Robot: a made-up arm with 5 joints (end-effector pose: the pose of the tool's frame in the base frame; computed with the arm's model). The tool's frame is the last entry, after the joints.
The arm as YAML. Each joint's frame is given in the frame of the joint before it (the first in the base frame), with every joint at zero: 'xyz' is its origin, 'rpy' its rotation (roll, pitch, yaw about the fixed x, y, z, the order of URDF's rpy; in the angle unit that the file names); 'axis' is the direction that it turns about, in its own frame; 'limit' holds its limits. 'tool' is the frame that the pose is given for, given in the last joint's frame.
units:
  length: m
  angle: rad
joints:
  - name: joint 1
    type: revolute
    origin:
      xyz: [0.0, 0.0, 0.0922]
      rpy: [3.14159, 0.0, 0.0]
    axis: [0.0, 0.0, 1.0]
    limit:
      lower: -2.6
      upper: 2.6
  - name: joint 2
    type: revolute
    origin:
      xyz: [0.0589, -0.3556, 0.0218]
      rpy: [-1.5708, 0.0, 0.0]
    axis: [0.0, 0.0, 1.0]
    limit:
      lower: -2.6
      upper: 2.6
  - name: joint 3
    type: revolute
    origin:
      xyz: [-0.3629, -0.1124, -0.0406]
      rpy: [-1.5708, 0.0, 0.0]
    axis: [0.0, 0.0, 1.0]
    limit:
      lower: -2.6
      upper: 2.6
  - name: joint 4
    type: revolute
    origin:
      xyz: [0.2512, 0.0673, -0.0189]
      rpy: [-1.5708, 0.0, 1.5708]
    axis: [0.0, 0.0, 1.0]
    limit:
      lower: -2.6
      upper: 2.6
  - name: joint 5
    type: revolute
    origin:
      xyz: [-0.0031, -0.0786, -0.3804]
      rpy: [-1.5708, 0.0, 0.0]
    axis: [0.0, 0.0, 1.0]
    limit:
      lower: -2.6
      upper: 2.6
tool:
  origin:
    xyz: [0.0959, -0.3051, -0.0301]
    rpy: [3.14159, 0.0, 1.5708]
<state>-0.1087 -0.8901 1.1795 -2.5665 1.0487</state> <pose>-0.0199 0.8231 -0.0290 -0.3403 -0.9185 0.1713 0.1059</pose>
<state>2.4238 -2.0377 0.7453 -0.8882 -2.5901</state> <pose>0.8045 -0.4137 -0.1477 0.0788 -0.9331 -0.1422 0.3207</pose>
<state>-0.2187 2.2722 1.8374 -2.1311 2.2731</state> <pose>0.1202 1.3546 -0.2741 -0.0651 -0.1103 -0.3129 0.9411</pose>
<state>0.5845 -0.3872 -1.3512 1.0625 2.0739</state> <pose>-0.1821 -0.3440 -0.2113 0.6600 0.0095 0.6902 0.2965</pose>
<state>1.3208 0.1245 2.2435 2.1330 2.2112</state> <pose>0.8102 1.0908 -0.3920 -0.0222 -0.8972 -0.2369 0.3719</pose>
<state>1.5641 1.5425 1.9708 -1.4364 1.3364</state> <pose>0.9968 0.1616 -0.5432 -0.1639 0.1227 -0.5911 0.7802</pose>
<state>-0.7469 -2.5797 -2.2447 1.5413 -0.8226</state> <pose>0.3268 0.3202 0.2819 0.6865 -0.4992 0.2868 0.4441</pose>
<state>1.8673 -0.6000 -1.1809 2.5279 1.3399</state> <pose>-0.1421 0.4199 -0.1301 -0.6269 0.7712 -0.0852 0.0706</pose>
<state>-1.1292 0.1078 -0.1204 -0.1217 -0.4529</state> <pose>-0.3221 0.1666 0.0357 0.0792 -0.0329 0.6675 0.7397</pose>
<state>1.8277 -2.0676 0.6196 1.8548 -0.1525</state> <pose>0.6924 -0.1540 0.3426 0.1785 0.3954 0.1279 0.8919</pose>
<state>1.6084 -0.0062 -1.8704 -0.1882 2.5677</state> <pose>-0.5218 0.4796 0.0644 -0.0813 0.0409 0.1177 0.9889</pose>
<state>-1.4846 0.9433 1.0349 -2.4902 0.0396</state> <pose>-0.6266 0.1657 -0.1202 0.2776 0.6674 0.6910 0.0049</pose>
